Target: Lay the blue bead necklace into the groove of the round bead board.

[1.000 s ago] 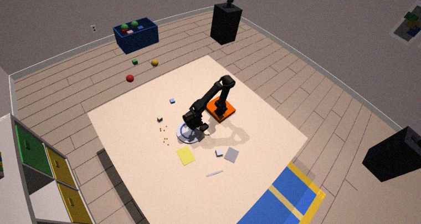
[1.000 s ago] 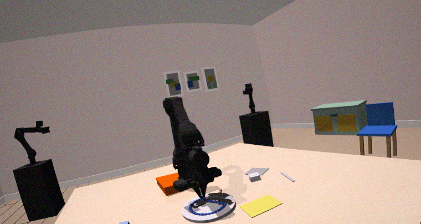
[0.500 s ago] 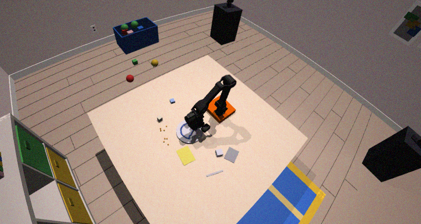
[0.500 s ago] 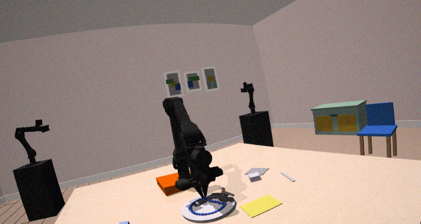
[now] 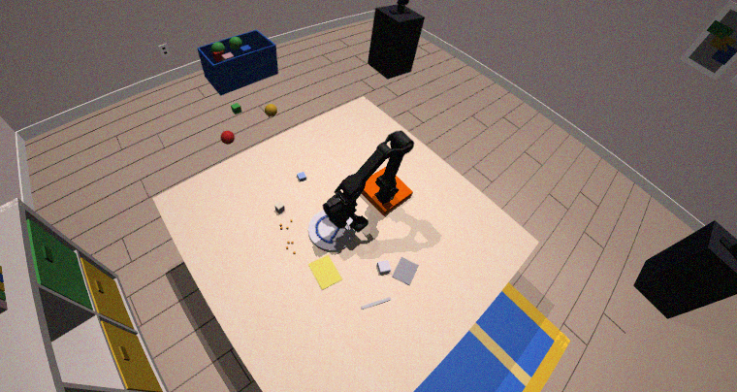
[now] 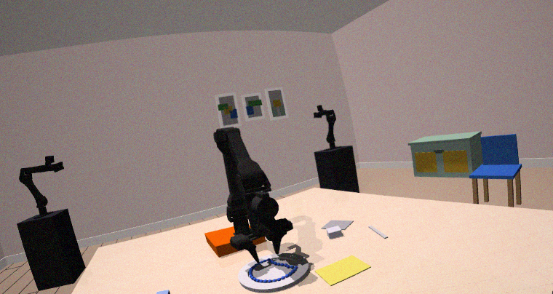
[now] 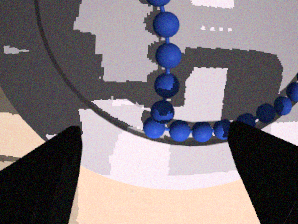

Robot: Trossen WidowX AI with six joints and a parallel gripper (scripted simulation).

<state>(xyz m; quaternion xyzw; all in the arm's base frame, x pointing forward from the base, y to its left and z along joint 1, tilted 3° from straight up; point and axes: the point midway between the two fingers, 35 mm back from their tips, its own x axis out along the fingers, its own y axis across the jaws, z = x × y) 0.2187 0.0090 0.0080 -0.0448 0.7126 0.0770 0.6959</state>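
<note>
My gripper tip is now 6 cm short of the round bead board, 1 cm to the left of it and 1 cm above it. Also, from my gripper tip: yellow sheet 19 cm ahead, 13 cm to the left, 2 cm below; small grey block 25 cm to the left, 1 cm below, 1 cm behind; pale cube 22 cm to the right, 20 cm ahead.
</note>
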